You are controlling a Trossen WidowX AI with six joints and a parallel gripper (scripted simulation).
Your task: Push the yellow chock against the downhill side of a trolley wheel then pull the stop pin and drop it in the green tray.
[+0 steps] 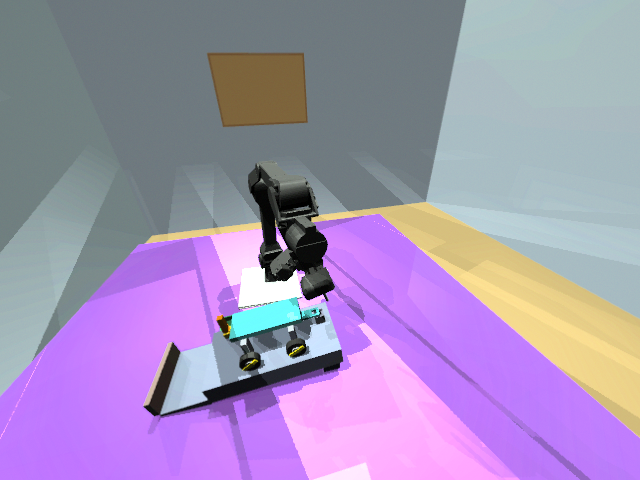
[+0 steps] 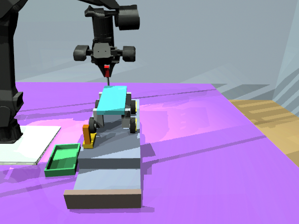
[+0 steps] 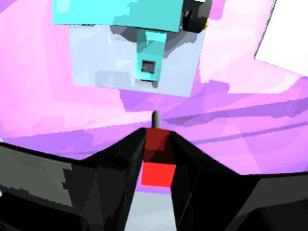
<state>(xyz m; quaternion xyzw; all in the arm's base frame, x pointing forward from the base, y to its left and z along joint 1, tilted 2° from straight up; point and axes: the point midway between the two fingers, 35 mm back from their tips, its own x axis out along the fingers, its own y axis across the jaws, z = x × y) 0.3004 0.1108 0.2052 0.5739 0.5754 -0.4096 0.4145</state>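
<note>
Now: the yellow chock 20 mm behind my gripper tip, 230 mm to the right of it and 100 mm below it. The rest, counted from my gripper tip: grey ramp (30 mm ahead, 130 mm to the right, 130 mm below); then trolley (30 mm ahead, 130 mm to the right, 70 mm below); then red-headed stop pin (right at my gripper tip).
</note>
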